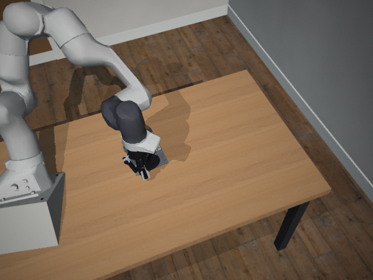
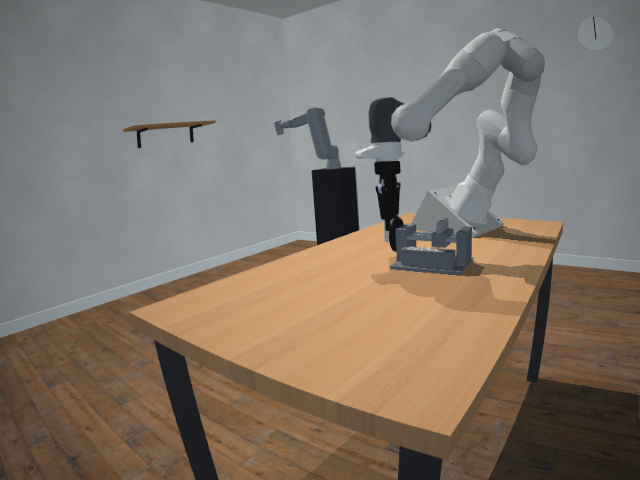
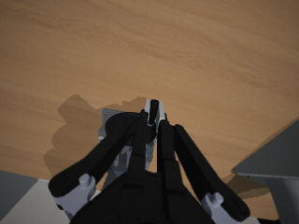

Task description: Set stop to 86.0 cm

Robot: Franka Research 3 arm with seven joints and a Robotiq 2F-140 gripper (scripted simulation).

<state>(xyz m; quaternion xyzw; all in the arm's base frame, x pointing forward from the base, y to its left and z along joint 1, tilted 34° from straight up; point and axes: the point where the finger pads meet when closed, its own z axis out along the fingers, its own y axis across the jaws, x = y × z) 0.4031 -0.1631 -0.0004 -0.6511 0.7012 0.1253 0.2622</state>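
The black handwheel is 2 cm to the left of my hand, 1 cm below it and 1 cm ahead of it. The rest, counted from my hand: sliding stop block (17 cm to the left, 5 cm ahead, 1 cm above).
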